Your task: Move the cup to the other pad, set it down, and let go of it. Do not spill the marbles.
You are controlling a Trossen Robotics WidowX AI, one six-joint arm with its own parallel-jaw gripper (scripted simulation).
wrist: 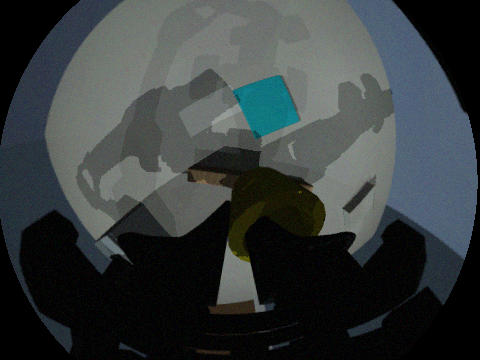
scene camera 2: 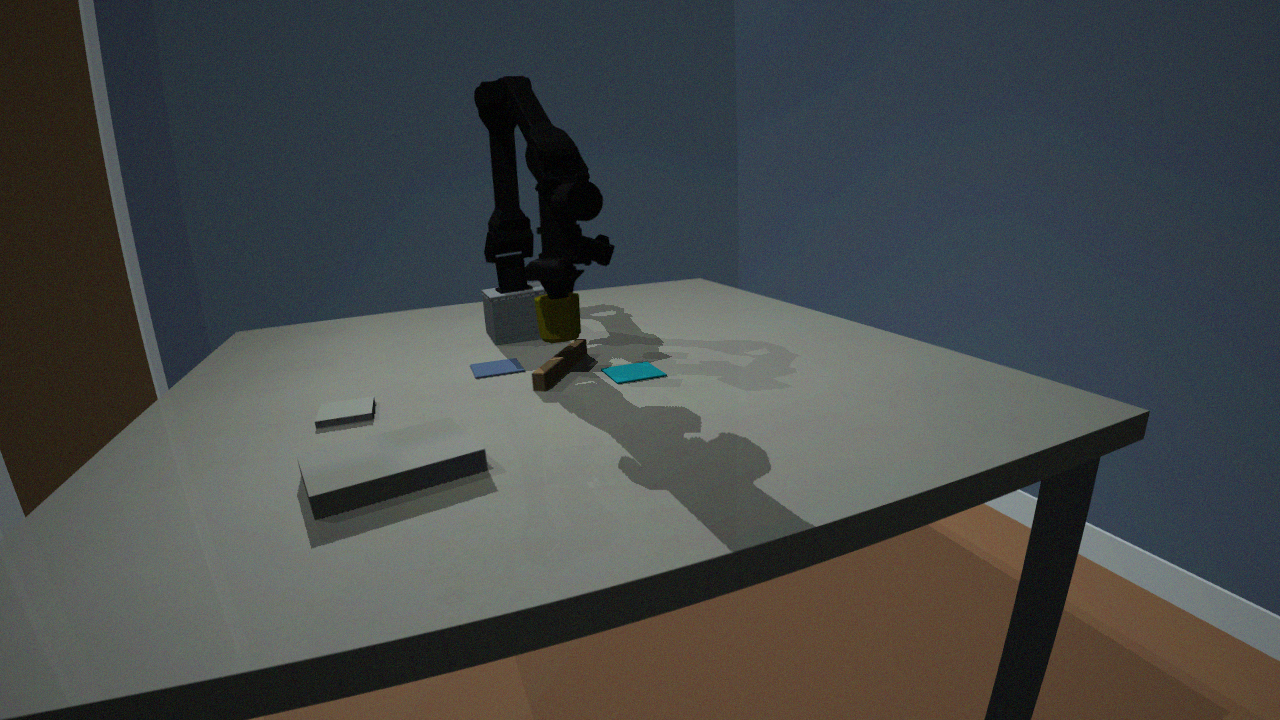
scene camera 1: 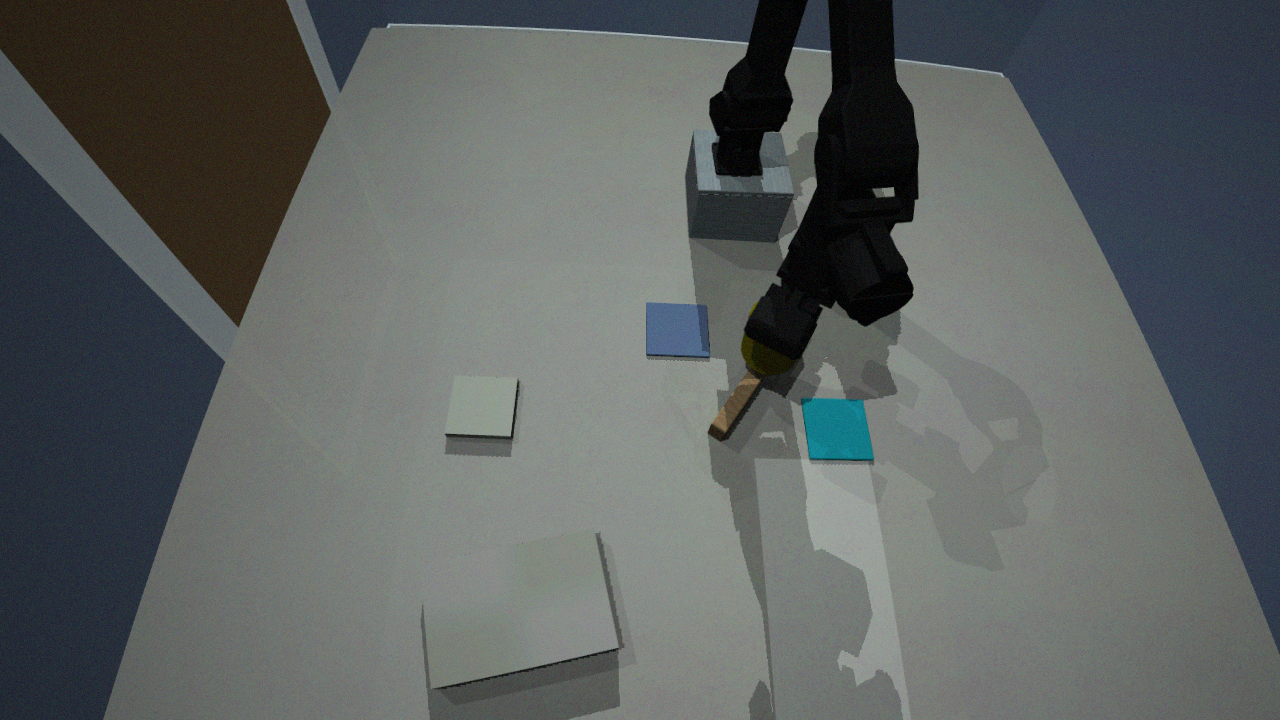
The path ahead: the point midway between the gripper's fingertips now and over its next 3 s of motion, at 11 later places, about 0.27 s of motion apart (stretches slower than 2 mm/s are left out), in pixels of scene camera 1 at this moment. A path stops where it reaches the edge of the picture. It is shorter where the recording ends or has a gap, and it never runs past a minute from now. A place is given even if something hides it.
The gripper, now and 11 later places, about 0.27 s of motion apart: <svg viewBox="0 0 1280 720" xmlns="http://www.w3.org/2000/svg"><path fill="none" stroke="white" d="M783 322L797 331L810 339L822 347L835 354L846 361L857 367L867 373L869 379L864 386L860 392L856 395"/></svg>
